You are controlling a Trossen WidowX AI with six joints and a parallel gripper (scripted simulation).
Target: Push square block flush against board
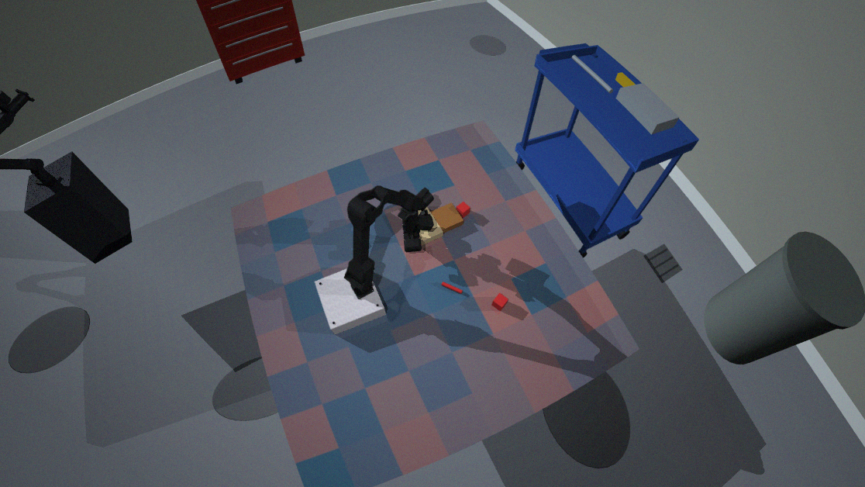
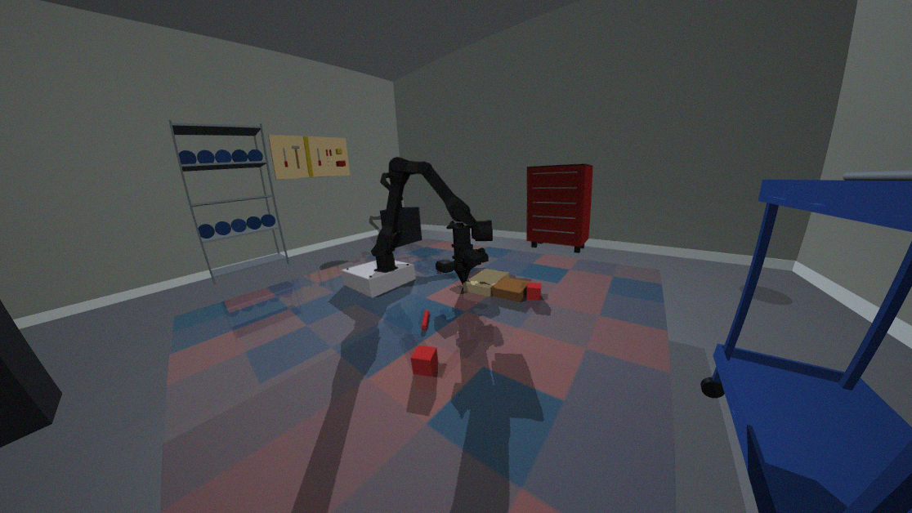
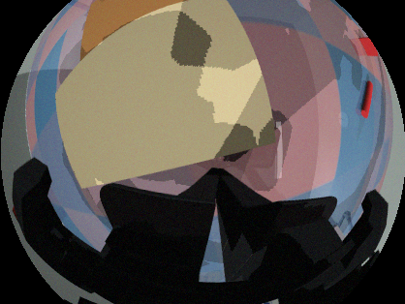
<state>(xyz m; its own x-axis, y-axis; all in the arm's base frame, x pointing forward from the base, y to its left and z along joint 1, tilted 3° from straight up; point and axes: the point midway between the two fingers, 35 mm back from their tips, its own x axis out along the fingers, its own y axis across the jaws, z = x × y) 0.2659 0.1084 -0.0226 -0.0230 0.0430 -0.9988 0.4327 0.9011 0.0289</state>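
Now: the board 7 cm ahead of my gripper tip, 4 cm to the left of it and 1 cm above it. Also, from my gripper tip: red stick: 25 cm to the right, 2 cm ahead; square block: 17 cm ahead, 1 cm to the left, 1 cm above; tiny red piece: 17 cm behind, 10 cm to the left.
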